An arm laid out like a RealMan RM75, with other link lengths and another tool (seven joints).
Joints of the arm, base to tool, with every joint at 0 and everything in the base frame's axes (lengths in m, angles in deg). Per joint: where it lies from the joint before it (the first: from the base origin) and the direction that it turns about. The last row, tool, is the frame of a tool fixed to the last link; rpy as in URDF.
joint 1: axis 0 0 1 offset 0.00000 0.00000 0.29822
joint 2: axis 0 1 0 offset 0.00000 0.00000 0.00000
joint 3: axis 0 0 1 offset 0.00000 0.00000 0.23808
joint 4: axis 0 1 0 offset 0.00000 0.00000 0.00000
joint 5: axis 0 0 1 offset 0.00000 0.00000 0.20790
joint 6: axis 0 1 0 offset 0.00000 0.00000 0.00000
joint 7: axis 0 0 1 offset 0.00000 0.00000 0.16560
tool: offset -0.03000 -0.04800 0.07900 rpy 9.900 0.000 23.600
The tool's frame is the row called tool.
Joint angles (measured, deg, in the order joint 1, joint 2, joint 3, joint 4, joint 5, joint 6, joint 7), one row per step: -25.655, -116.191, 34.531, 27.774, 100.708, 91.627, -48.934; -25.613, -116.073, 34.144, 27.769, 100.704, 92.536, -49.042; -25.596, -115.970, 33.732, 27.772, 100.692, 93.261, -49.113; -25.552, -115.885, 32.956, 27.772, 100.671, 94.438, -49.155; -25.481, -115.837, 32.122, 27.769, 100.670, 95.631, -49.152; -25.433, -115.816, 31.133, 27.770, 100.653, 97.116, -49.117; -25.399, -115.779, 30.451, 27.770, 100.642, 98.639, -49.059; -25.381, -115.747, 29.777, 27.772, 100.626, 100.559, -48.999; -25.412, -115.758, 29.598, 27.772, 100.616, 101.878, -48.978; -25.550, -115.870, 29.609, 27.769, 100.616, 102.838, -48.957; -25.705, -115.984, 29.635, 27.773, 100.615, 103.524, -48.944; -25.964, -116.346, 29.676, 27.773, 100.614, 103.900, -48.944; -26.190, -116.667, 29.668, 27.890, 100.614, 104.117, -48.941; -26.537, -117.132, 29.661, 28.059, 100.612, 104.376, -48.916; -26.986, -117.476, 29.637, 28.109, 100.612, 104.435, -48.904; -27.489, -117.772, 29.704, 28.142, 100.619, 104.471, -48.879
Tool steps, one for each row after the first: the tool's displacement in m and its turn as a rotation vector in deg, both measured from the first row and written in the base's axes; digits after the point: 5 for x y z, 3 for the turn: 0.00201, -0.00141, 0.00194, -0.063, -0.579, -0.398; 0.00359, -0.00223, 0.00404, -0.005, -1.062, -0.703; 0.00628, -0.00362, 0.00738, 0.186, -1.923, -1.191; 0.00889, -0.00521, 0.01069, 0.419, -2.804, -1.677; 0.01265, -0.00721, 0.01454, 0.696, -3.897, -2.379; 0.01690, -0.00985, 0.01736, 0.729, -4.856, -3.277; 0.02265, -0.01356, 0.02021, 0.614, -6.007, -4.514; 0.02729, -0.01661, 0.02091, 0.269, -6.734, -5.510; 0.03198, -0.01891, 0.02022, -0.152, -7.305, -6.404; 0.03583, -0.02046, 0.01949, -0.483, -7.736, -7.108; 0.04030, -0.02131, 0.01712, -0.818, -8.244, -7.665; 0.04385, -0.02149, 0.01555, -0.972, -8.566, -8.106; 0.04895, -0.02159, 0.01331, -1.166, -8.992, -8.736; 0.05350, -0.02072, 0.01146, -1.302, -9.303, -9.244; 0.05825, -0.01978, 0.00950, -1.501, -9.527, -9.823
